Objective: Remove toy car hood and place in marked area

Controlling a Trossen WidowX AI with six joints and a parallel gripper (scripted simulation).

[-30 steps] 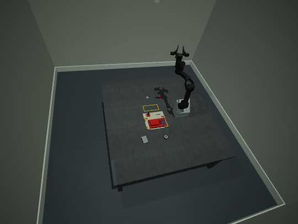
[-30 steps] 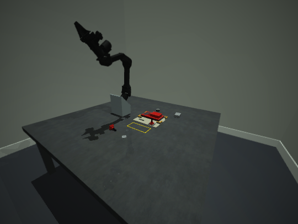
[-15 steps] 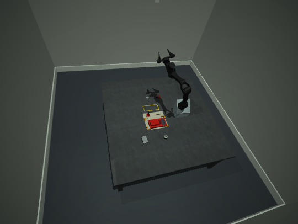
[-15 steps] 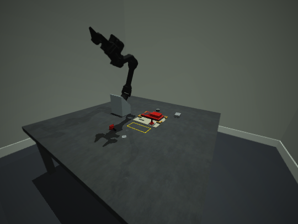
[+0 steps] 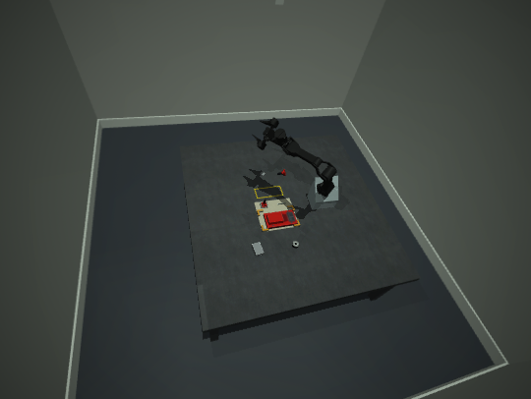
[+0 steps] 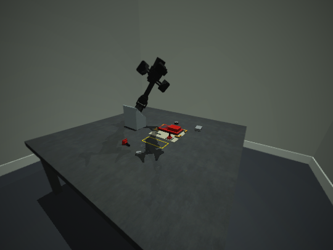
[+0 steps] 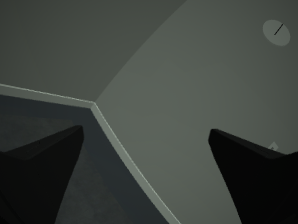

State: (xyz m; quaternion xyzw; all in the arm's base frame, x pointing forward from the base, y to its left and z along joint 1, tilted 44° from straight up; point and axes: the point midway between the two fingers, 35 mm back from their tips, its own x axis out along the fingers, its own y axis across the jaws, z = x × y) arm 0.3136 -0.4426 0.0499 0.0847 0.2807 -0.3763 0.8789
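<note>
Now: gripper tip 410 mm above the hood, 380 mm to the right of it and 40 mm past it. From my gripper tip the other things lie so: ring 580 mm to the left, 440 mm below, 100 mm behind.
</note>
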